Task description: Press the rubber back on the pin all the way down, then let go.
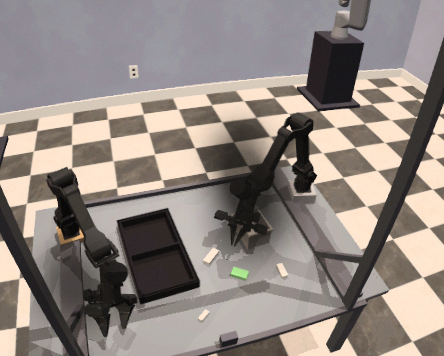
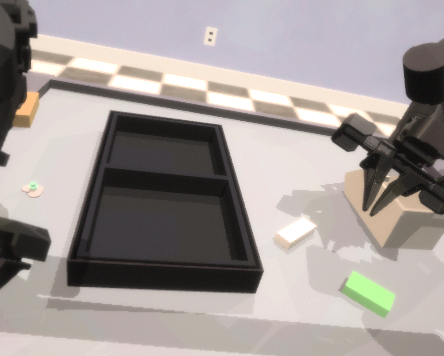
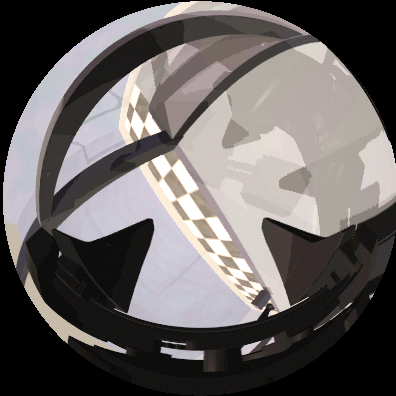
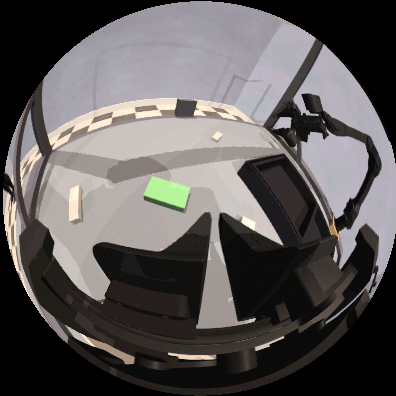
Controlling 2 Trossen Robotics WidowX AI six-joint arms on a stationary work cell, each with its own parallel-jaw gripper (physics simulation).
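Where they show: left gripper, fingertip midpoint: (image 1: 115,332) (image 3: 209,224) (image 4: 274,122); right gripper, fingertip midpoint: (image 1: 232,245) (image 2: 368,213) (image 4: 213,217); left arm's base, origin of the base link: (image 1: 70,231) (image 4: 335,225); right arm's base, origin of the base link: (image 1: 302,187).
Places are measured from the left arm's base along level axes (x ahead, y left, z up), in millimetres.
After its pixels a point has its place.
My right gripper (image 1: 235,243) {x 505, y -372, z 57 mm} (image 2: 370,211) {x 505, y -372, z 57 mm} (image 4: 213,217) {x 505, y -372, z 57 mm} points down close to the table, against the near-left side of an open tan box (image 1: 257,238) {x 618, y -357, z 22 mm} (image 2: 383,226) {x 583, y -335, z 2 mm}. A green block (image 1: 240,273) {x 497, y -445, z -11 mm} (image 2: 368,294) {x 490, y -447, z -10 mm} (image 4: 166,193) {x 500, y -438, z -10 mm} lies flat just in front of it. A white block (image 1: 211,255) {x 444, y -328, z -11 mm} (image 2: 295,232) {x 438, y -333, z -11 mm} (image 4: 248,222) {x 420, y -340, z -11 mm} lies to its left. My left gripper (image 1: 114,326) {x 33, y -512, z 51 mm} (image 3: 209,224) {x 33, y -512, z 51 mm} hangs wide open and empty over the table's front left corner. I cannot make out a pin.
A black two-compartment tray (image 1: 167,291) {x 239, y -413, z 6 mm} (image 2: 164,277) {x 243, y -413, z -4 mm} (image 4: 258,191) {x 357, y -367, z -8 mm} lies left of centre. Two more white blocks (image 1: 282,270) {x 637, y -502, z -13 mm} (image 1: 203,315) {x 310, y -534, z -16 mm} lie on the table. A small dark block (image 1: 228,338) {x 328, y -662, z 31 mm} sits at the front edge. A dark frame post (image 1: 372,254) {x 744, y -736, z 263 mm} stands at the right.
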